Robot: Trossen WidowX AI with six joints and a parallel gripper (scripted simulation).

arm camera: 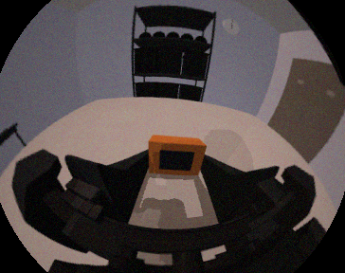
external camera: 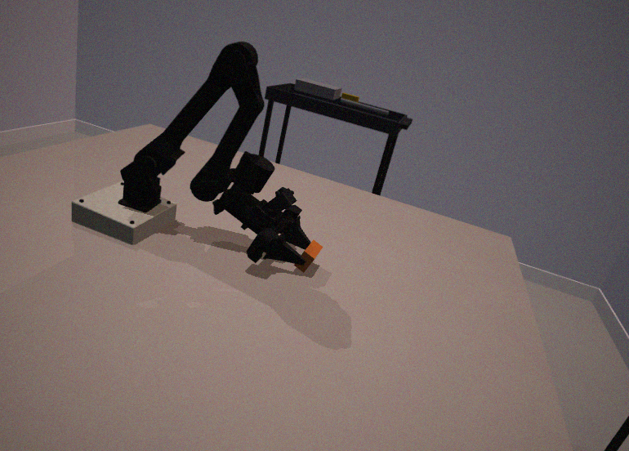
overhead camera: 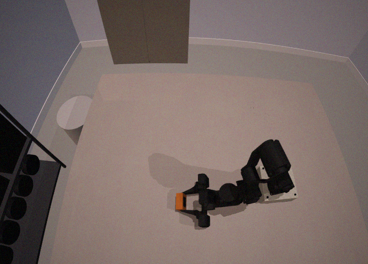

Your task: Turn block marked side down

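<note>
My gripper tip is 10 mm past the orange block.
</note>
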